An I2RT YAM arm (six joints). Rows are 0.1 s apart.
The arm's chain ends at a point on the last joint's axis. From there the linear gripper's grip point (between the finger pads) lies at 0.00 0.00 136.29 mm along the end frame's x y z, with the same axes.
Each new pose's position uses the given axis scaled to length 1; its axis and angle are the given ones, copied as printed.
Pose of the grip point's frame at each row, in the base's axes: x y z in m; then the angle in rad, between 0 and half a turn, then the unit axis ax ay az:
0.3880 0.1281 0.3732 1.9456 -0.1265 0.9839 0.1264
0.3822 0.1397 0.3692 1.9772 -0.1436 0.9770 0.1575
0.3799 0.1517 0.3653 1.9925 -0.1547 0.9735 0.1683
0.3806 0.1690 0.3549 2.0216 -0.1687 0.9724 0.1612
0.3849 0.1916 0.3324 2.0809 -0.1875 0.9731 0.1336
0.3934 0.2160 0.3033 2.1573 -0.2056 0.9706 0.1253
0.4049 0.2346 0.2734 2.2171 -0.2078 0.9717 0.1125
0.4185 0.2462 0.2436 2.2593 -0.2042 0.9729 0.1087
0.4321 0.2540 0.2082 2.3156 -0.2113 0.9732 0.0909
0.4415 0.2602 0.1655 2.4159 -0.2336 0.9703 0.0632
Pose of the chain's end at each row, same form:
0.2662 0.0889 0.4201 1.9456 -0.1265 0.9839 0.1264
0.2642 0.0925 0.4184 1.9772 -0.1436 0.9770 0.1575
0.2638 0.1010 0.4156 1.9925 -0.1547 0.9735 0.1683
0.2666 0.1176 0.4092 2.0216 -0.1687 0.9724 0.1612
0.2742 0.1429 0.3953 2.0809 -0.1875 0.9731 0.1336
0.2887 0.1669 0.3754 2.1573 -0.2056 0.9706 0.1253
0.3043 0.1881 0.3527 2.2171 -0.2078 0.9717 0.1125
0.3211 0.2011 0.3276 2.2593 -0.2042 0.9729 0.1087
0.3390 0.2126 0.2987 2.3156 -0.2113 0.9732 0.0909
0.3573 0.2245 0.2665 2.4159 -0.2336 0.9703 0.0632

